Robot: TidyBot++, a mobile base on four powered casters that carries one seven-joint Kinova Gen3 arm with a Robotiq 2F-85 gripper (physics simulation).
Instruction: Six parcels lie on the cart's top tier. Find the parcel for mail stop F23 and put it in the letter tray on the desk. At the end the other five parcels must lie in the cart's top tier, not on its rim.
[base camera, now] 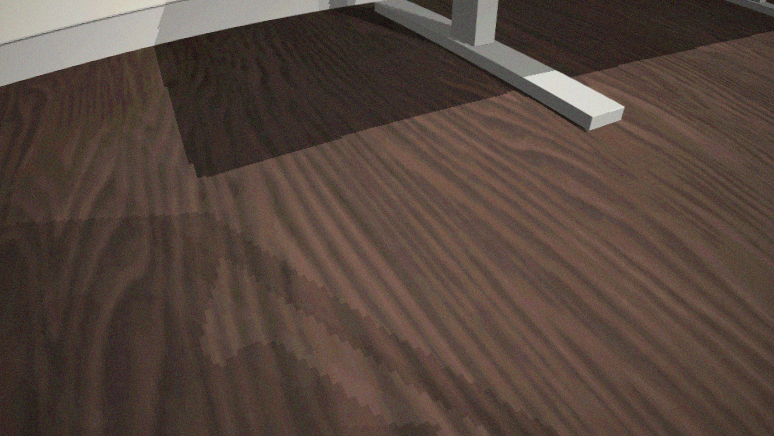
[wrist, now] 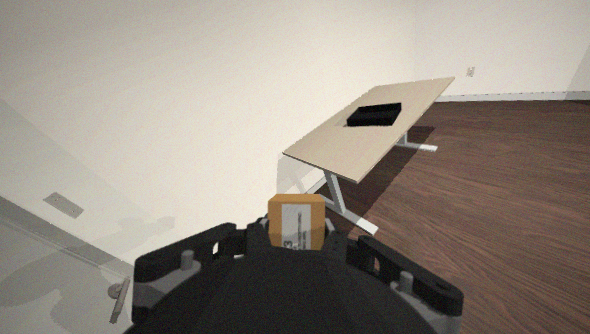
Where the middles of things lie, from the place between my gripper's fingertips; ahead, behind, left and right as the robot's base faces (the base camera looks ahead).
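Black letter tray (wrist: 385, 114): far below my hand, far to the right, far ahead.
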